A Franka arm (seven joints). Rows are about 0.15 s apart.
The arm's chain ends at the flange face. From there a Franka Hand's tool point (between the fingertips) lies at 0.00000 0.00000 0.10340 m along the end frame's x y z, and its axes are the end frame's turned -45 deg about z.
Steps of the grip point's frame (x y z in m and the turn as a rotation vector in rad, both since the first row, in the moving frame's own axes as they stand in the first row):
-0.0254 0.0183 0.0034 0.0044 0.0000 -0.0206
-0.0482 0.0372 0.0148 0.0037 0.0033 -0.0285
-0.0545 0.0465 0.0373 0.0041 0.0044 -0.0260
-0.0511 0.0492 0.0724 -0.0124 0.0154 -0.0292
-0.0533 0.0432 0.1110 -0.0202 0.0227 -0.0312
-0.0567 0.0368 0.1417 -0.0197 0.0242 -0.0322
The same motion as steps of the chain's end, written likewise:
-0.0047 0.0312 0.0034 0.0031 -0.0031 -0.0206
-0.0077 0.0609 0.0148 0.0049 -0.0003 -0.0285
-0.0057 0.0720 0.0373 0.0060 0.0002 -0.0260
-0.0034 0.0712 0.0724 0.0021 0.0197 -0.0292
-0.0103 0.0685 0.1110 0.0018 0.0303 -0.0312
-0.0173 0.0665 0.1418 0.0032 0.0310 -0.0322

